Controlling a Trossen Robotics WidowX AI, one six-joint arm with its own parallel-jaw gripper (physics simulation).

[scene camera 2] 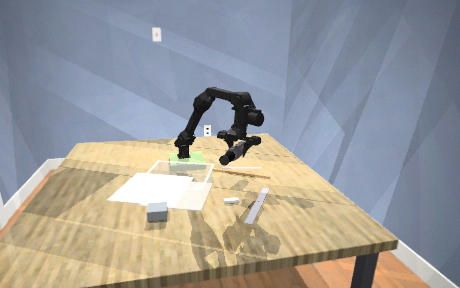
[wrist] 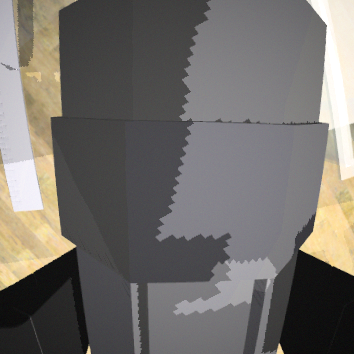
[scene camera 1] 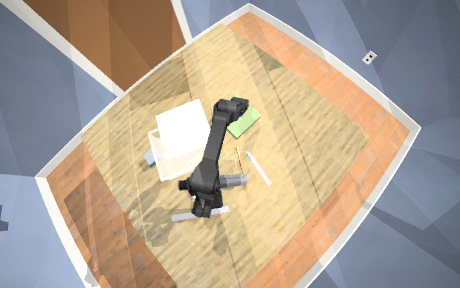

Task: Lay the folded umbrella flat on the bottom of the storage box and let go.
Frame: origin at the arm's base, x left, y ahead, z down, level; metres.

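Seen in the pictures: arm's base, link origin: (scene camera 2: 183,156).
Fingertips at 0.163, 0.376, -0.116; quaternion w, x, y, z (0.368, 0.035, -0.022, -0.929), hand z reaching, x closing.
Offsets run from my fingertips to a thing's top centre, as dx, dy, dz.
The folded umbrella {+0.000, +0.001, -0.056} (scene camera 1: 233,180) (scene camera 2: 235,151) (wrist: 190,175) is a thick grey cylinder with a black end. It is held above the table, to the right of the box in scene camera 2. My gripper (scene camera 2: 238,148) (wrist: 179,243) is shut on it, with one black finger on each side in the wrist view; the arm hides the fingers in scene camera 1. The storage box {-0.263, -0.011, +0.052} (scene camera 1: 171,175) (scene camera 2: 202,193) (wrist: 344,150) is translucent with a pale rim. A white panel (scene camera 1: 183,129) (scene camera 2: 150,190) overlaps it and hides part of its inside.
A green block (scene camera 1: 244,122) (scene camera 2: 187,161) lies near the arm's base. A grey block {-0.370, +0.131, +0.113} (scene camera 1: 150,157) (scene camera 2: 157,211) is beside the box. A pale ruler-like strip {+0.026, +0.177, +0.146} (scene camera 1: 180,217) (scene camera 2: 256,206) (wrist: 20,175), a second white strip {+0.108, -0.193, +0.147} (scene camera 1: 258,168) (scene camera 2: 241,168), an orange stick {+0.069, -0.123, +0.137} (scene camera 2: 245,174) and a small white piece {-0.071, +0.122, +0.137} (scene camera 2: 231,200) lie on the table.
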